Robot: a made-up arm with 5 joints.
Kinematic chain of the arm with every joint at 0, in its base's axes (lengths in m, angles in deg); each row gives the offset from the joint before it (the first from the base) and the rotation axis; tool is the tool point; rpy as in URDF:
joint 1: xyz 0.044 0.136 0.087 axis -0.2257 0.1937 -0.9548
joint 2: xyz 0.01 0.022 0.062 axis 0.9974 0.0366 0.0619
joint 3: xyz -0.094 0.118 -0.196 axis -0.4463 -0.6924 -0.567
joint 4: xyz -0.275 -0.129 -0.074 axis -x
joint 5: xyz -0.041 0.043 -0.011 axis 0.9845 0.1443 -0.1
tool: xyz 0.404 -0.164 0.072 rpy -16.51 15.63 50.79
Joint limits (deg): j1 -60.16..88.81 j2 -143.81..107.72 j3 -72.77..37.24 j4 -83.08..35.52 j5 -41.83..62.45
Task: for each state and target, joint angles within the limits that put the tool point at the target. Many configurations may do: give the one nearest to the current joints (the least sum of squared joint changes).
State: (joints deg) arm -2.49 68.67 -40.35 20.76 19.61
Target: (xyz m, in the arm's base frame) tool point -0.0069 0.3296 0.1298
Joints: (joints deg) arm -22.53 81.77 -20.73 35.52 -12.05
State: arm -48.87 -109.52 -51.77 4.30 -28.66
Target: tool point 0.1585 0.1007 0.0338
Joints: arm -48.89 -77.12 -31.23 22.88 -41.83
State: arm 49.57 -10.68 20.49 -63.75 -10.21
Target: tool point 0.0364 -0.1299 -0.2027
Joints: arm -3.05 -39.57 -17.03 -59.26 25.56
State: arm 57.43 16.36 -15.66 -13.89 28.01
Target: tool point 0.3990 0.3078 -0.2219
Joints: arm 82.01 64.96 -26.47 -29.31 47.62
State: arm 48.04 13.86 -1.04 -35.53 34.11
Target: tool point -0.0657 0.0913 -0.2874
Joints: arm 46.67 0.94 -5.45 -33.37 41.55
